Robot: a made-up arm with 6 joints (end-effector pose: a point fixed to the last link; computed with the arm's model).
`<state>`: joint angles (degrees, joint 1 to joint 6).
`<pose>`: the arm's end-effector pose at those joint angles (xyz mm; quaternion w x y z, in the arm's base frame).
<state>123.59 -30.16 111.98 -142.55 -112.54 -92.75</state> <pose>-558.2 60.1 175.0 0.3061 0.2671 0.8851 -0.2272</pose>
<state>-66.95 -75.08 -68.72 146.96 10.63 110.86</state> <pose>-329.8 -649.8 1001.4 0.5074 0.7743 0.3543 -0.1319</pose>
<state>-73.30 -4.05 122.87 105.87 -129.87 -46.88</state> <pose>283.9 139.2 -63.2 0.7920 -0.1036 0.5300 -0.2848</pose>
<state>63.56 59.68 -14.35 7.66 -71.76 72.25</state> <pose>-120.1 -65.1 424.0 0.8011 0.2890 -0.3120 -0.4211</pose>
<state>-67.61 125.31 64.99 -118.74 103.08 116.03</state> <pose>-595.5 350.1 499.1 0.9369 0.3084 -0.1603 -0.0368</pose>
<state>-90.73 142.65 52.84 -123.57 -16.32 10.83</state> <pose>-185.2 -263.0 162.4 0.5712 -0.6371 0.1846 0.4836</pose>
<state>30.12 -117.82 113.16 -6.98 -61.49 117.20</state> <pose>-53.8 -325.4 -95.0 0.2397 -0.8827 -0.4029 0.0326</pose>
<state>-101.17 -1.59 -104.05 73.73 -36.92 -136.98</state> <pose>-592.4 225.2 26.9 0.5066 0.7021 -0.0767 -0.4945</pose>
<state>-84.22 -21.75 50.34 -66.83 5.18 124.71</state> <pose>8.2 205.4 142.2 0.6487 -0.5502 0.5257 -0.0002</pose>
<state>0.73 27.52 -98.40 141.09 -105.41 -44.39</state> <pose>414.3 -61.7 -24.1 0.2506 -0.8784 -0.3909 0.1137</pose>
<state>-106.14 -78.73 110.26 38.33 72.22 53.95</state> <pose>-345.8 467.4 176.9 0.7946 0.1634 0.4199 0.4069</pose>
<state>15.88 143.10 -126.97 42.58 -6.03 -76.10</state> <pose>-269.5 178.5 903.6 0.1711 -0.0098 0.4247 -0.8890</pose>
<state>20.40 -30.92 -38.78 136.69 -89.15 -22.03</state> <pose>110.5 -479.2 -192.8 0.1037 0.7271 0.3322 -0.5918</pose>
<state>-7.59 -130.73 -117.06 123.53 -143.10 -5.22</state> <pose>-703.3 -71.2 316.4 0.6461 -0.4025 0.4440 0.4726</pose>
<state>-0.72 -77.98 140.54 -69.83 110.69 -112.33</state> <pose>-324.8 643.3 80.8 0.3950 -0.5092 -0.0335 -0.7639</pose>
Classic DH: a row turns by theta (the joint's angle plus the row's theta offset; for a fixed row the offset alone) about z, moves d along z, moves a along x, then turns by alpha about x. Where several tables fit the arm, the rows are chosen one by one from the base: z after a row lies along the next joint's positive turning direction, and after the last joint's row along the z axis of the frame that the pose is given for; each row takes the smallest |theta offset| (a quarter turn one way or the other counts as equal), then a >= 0, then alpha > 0; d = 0 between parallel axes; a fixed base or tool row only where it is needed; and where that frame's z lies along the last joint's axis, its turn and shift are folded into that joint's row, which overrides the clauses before.
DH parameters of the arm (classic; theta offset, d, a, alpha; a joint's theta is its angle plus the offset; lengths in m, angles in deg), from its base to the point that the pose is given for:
base (fixed): 0 0.08 0 90
joint 1: -65.2 0 -0.1884 0
joint 2: -24.8 0.086 0.066 90
joint 3: 90 -0.139 0.399 90
joint 4: -90 -0.22 0.021 -90
joint 5: 0 -0.197 0.386 90
joint 6: 18.15 0 -0.1894 180
tool (fixed): 18.15 -0.091 0 0

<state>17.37 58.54 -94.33 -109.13 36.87 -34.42</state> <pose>152.1 -338.3 72.1 0.4634 -0.0110 0.6933 -0.5518</pose>
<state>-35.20 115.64 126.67 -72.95 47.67 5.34</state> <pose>198.5 225.7 183.1 0.6374 -0.7595 -0.1276 0.0236</pose>
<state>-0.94 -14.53 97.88 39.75 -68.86 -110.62</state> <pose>226.6 -204.0 581.1 0.7845 -0.1187 0.5663 0.2231</pose>
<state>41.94 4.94 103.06 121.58 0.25 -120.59</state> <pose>-721.4 219.3 550.8 0.5670 -0.7169 -0.2524 -0.3176</pose>
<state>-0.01 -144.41 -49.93 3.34 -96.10 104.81</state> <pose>-261.1 86.8 439.5 0.4410 0.3870 -0.7702 -0.2502</pose>
